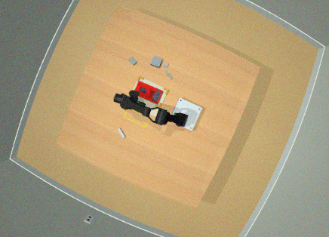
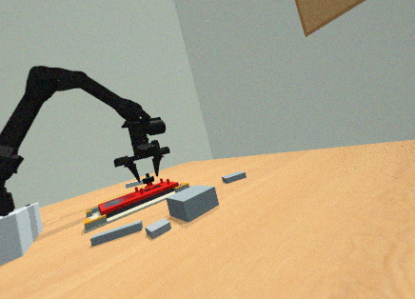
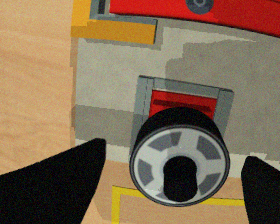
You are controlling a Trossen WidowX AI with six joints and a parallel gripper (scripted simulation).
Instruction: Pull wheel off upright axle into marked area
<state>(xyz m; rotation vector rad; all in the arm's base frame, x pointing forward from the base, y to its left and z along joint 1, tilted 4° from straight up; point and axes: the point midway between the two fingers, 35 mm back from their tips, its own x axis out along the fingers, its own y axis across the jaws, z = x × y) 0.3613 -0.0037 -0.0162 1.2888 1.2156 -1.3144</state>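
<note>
Right now the wheel is right at my gripper tip. From my gripper tip the other things lie so: upright axle: right at my gripper tip.
</note>
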